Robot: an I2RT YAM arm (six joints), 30 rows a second.
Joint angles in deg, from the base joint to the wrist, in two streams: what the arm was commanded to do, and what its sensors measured. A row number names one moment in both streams.
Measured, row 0:
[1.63 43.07 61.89 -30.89 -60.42 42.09]
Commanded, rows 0 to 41:
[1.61 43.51 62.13 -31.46 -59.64 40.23]
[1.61 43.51 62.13 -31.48 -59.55 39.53]
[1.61 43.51 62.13 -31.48 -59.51 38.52]
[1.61 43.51 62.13 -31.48 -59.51 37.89]
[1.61 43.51 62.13 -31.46 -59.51 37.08]
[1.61 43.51 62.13 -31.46 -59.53 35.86]
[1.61 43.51 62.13 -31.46 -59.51 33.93]
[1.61 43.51 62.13 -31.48 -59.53 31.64]
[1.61 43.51 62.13 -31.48 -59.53 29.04]
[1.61 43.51 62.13 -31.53 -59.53 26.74]
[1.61 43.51 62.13 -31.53 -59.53 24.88]
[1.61 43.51 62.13 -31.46 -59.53 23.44]
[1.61 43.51 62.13 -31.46 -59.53 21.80]
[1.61 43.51 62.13 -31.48 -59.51 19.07]
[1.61 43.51 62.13 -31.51 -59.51 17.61]
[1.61 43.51 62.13 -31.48 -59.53 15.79]
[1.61 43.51 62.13 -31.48 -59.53 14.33]
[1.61 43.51 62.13 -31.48 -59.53 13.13]
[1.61 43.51 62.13 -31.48 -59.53 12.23]
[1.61 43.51 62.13 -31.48 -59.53 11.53]
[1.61 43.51 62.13 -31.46 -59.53 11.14]
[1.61 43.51 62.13 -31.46 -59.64 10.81]
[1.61 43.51 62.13 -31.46 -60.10 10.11]
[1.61 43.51 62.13 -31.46 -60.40 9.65]
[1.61 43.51 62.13 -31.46 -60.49 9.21]
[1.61 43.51 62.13 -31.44 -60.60 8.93]
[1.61 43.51 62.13 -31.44 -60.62 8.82]
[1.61 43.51 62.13 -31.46 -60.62 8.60]
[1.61 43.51 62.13 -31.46 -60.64 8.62]
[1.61 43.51 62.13 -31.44 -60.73 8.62]
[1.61 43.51 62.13 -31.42 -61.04 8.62]
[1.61 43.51 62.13 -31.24 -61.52 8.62]
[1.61 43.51 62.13 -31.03 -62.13 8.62]
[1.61 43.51 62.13 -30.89 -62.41 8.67]
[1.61 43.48 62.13 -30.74 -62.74 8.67]
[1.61 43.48 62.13 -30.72 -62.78 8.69]
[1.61 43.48 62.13 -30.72 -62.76 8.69]
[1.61 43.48 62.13 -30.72 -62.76 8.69]
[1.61 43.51 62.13 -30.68 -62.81 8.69]
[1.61 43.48 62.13 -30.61 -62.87 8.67]
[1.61 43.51 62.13 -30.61 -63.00 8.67]
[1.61 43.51 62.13 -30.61 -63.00 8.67]
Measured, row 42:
[1.63 43.77 61.91 -31.27 -61.41 9.82]
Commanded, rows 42 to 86:
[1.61 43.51 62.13 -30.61 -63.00 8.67]
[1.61 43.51 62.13 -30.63 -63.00 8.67]
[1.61 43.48 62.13 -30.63 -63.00 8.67]
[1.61 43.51 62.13 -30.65 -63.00 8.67]
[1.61 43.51 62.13 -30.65 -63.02 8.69]
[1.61 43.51 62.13 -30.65 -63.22 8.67]
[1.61 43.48 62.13 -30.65 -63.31 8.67]
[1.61 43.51 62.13 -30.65 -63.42 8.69]
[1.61 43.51 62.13 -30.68 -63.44 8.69]
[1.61 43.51 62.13 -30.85 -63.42 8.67]
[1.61 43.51 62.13 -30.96 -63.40 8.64]
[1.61 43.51 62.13 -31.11 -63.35 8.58]
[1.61 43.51 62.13 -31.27 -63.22 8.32]
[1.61 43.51 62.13 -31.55 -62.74 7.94]
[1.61 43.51 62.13 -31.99 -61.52 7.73]
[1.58 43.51 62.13 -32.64 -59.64 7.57]
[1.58 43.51 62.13 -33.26 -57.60 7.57]
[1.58 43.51 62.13 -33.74 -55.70 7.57]
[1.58 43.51 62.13 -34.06 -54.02 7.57]
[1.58 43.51 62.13 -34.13 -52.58 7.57]
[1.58 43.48 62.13 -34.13 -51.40 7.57]
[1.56 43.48 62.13 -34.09 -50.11 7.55]
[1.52 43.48 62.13 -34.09 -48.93 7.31]
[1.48 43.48 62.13 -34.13 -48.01 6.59]
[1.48 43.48 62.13 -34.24 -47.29 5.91]
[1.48 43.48 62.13 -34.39 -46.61 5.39]
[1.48 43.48 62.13 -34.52 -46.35 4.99]
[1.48 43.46 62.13 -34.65 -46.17 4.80]
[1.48 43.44 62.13 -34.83 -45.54 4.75]
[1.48 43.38 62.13 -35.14 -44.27 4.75]
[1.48 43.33 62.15 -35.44 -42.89 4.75]
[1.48 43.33 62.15 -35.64 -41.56 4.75]
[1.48 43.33 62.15 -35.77 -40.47 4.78]
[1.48 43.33 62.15 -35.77 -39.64 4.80]
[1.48 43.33 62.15 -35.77 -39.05 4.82]
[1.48 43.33 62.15 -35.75 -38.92 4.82]
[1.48 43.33 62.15 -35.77 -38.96 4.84]
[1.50 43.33 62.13 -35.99 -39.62 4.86]
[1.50 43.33 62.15 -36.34 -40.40 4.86]
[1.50 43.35 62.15 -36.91 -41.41 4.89]
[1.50 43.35 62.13 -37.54 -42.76 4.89]
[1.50 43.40 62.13 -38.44 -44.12 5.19]
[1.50 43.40 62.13 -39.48 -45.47 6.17]
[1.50 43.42 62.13 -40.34 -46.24 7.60]
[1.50 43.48 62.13 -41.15 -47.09 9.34]
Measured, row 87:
[1.56 43.66 61.73 -39.99 -43.33 6.52]
